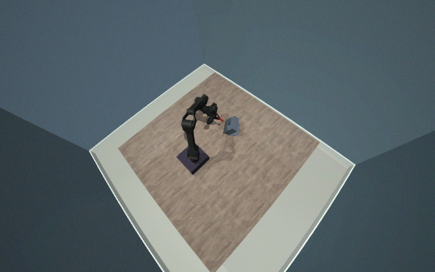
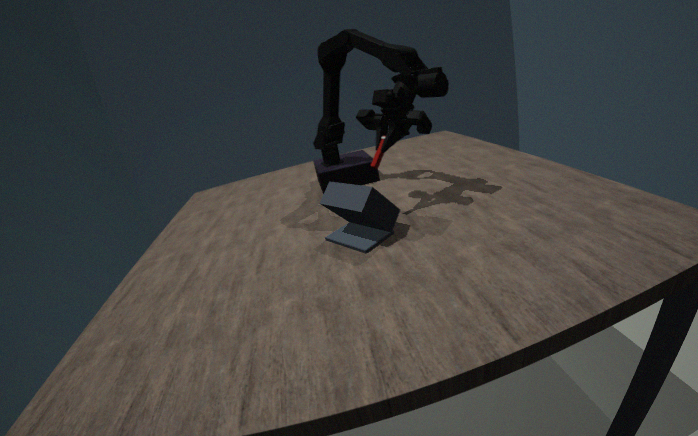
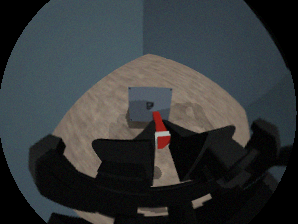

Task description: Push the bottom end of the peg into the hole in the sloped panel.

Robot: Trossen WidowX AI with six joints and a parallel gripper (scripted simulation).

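Right now the grey sloped panel is 5 cm ahead of my gripper tip, 9 cm to the right of it and 10 cm below it. Also, from my gripper tip: red peg (1 cm to the left, 1 cm above); flat foot plate (6 cm ahead, 11 cm to the right, 16 cm below).
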